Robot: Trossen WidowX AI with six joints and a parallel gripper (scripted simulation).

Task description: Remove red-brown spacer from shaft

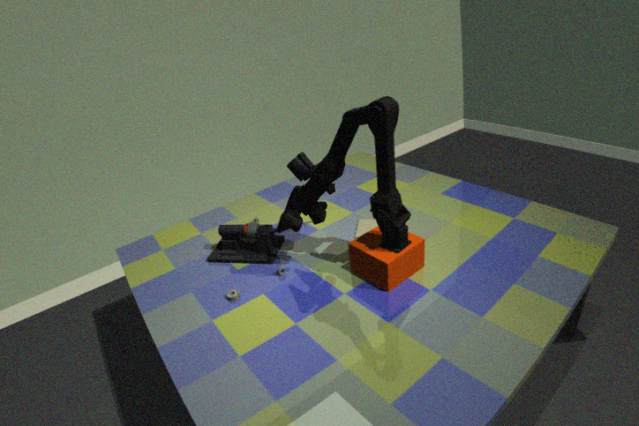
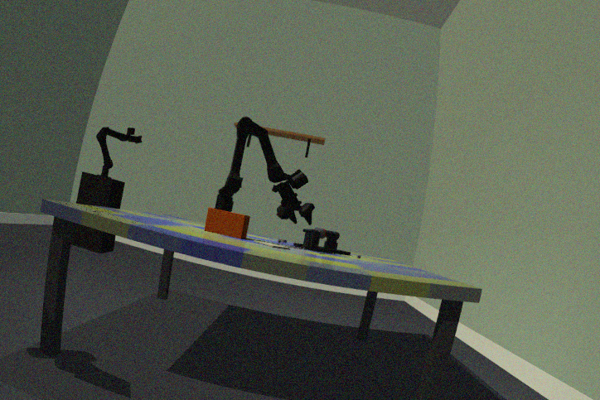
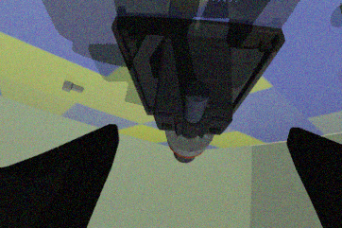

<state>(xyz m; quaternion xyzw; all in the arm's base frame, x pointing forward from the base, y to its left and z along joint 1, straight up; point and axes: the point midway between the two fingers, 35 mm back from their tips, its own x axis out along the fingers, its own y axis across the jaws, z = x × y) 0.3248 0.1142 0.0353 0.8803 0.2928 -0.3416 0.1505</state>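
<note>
My gripper tip is 6 cm short of the shaft, 4 cm to the right of it and 3 cm above it. Also, from my gripper tip: grey ring: 6 cm behind, 25 cm to the left, 10 cm below; red-brown spacer: 10 cm ahead, 7 cm to the left, 3 cm below; thin pin: 8 cm ahead, 17 cm to the right, 10 cm below.
</note>
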